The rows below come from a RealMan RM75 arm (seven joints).
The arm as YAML. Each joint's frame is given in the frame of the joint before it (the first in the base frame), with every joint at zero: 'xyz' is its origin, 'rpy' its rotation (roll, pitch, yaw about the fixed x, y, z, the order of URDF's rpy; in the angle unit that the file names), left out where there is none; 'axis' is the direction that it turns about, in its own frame. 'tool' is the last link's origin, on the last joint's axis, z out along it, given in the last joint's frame.
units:
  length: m
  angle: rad
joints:
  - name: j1
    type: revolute
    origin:
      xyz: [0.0, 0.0, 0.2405]
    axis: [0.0, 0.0, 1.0]
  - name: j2
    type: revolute
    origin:
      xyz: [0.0, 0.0, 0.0]
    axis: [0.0, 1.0, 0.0]
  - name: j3
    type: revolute
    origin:
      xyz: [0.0, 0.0, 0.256]
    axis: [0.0, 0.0, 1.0]
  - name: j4
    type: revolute
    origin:
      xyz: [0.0, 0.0, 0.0]
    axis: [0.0, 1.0, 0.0]
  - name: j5
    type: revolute
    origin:
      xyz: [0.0, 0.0, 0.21]
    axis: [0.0, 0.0, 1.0]
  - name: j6
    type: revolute
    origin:
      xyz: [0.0, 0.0, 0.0]
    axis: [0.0, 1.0, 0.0]
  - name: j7
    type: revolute
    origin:
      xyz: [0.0, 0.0, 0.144]
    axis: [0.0, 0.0, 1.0]
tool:
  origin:
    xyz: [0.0, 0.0, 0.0]
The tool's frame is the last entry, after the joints.
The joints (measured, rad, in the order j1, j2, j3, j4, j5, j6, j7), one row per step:
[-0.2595 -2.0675 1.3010 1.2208 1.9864 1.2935 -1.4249]
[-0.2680 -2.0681 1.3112 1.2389 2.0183 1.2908 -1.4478]
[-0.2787 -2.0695 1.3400 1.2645 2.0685 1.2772 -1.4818]
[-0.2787 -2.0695 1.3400 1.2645 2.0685 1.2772 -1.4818]
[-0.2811 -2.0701 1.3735 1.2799 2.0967 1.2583 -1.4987]
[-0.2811 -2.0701 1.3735 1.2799 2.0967 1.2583 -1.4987]
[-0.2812 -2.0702 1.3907 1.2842 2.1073 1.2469 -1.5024]
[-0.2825 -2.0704 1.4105 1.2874 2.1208 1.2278 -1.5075]
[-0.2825 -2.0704 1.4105 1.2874 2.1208 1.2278 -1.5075]
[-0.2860 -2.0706 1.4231 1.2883 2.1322 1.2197 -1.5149]
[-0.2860 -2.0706 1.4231 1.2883 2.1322 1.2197 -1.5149]
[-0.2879 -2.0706 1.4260 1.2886 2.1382 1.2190 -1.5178]
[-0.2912 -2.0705 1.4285 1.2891 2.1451 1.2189 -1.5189]
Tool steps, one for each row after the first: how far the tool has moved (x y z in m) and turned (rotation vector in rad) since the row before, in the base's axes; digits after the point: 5 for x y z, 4 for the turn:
[0.00302 0.00227 -0.00033 -0.0035 0.0281 -0.0051]
[0.00455 0.00281 -0.00300 -0.0054 0.0481 -0.0106]
[0.00000 0.00000 0.00000 0.0000 0.0000 0.0000]
[0.00315 0.00067 -0.00448 -0.0041 0.0327 -0.0142]
[0.00000 0.00000 0.00000 0.0000 0.0000 0.0000]
[0.00101 0.00004 -0.00259 -0.0016 0.0144 -0.0083]
[0.00102 0.00095 -0.00293 0.0034 0.0175 -0.0090]
[0.00000 0.00000 0.00000 0.0000 0.0000 0.0000]
[0.00094 0.00054 -0.00220 -0.0022 0.0121 -0.0037]
[0.00000 0.00000 0.00000 0.0000 0.0000 0.0000]
[0.00013 0.00021 -0.00051 -0.0016 0.0058 -0.0009]
[0.00044 0.00052 -0.00038 -0.0018 0.0073 -0.0040]

